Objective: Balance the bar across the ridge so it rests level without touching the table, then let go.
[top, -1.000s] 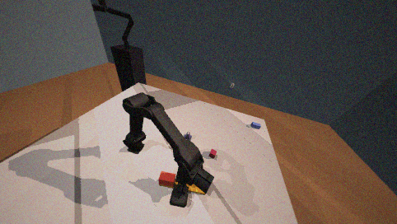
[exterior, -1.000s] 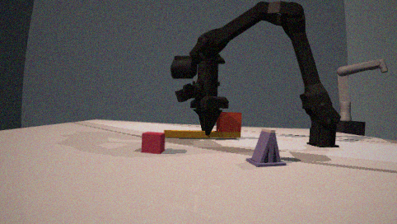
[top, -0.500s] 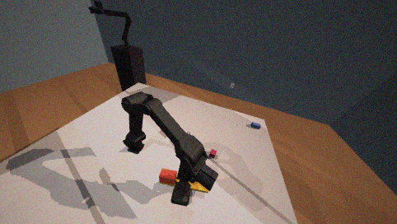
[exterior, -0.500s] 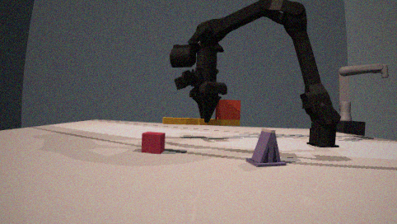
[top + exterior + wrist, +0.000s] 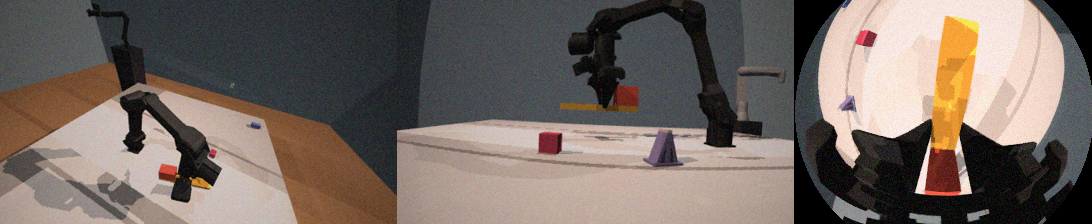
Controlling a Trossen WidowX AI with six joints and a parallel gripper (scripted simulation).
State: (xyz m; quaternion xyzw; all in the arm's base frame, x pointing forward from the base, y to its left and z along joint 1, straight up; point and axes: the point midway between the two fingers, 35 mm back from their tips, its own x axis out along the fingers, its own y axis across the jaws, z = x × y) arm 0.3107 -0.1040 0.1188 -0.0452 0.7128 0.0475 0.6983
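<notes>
Now: the small pink-red cube 12 cm ahead of my gripper tip, 21 cm to the left of it and 7 cm below it. Also, from my gripper tip: small blue block 43 cm ahead, 60 cm to the left, 7 cm below.
</notes>
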